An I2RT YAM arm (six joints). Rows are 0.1 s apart.
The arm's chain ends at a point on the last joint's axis. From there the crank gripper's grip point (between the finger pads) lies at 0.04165 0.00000 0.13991 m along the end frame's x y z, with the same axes.
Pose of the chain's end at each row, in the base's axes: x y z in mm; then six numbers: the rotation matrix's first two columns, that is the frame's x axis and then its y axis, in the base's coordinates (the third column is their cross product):
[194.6 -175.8 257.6 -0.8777 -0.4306 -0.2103 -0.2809 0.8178 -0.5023]
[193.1 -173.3 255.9 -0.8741 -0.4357 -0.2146 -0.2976 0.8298 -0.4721]
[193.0 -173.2 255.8 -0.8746 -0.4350 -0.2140 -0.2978 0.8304 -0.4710]
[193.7 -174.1 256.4 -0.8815 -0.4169 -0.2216 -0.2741 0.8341 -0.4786]
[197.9 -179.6 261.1 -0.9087 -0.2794 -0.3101 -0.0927 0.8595 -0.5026]
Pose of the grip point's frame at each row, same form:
[212.4 -247.2 131.5 -0.8777 -0.4306 -0.2103 -0.2809 0.8178 -0.5023]
[210.4 -240.2 127.3 -0.8741 -0.4357 -0.2146 -0.2976 0.8298 -0.4721]
[210.1 -240.0 127.2 -0.8746 -0.4350 -0.2140 -0.2978 0.8304 -0.4710]
[210.8 -242.0 128.3 -0.8815 -0.4169 -0.2216 -0.2741 0.8341 -0.4786]
[217.0 -251.1 135.3 -0.9087 -0.2794 -0.3101 -0.0927 0.8595 -0.5026]

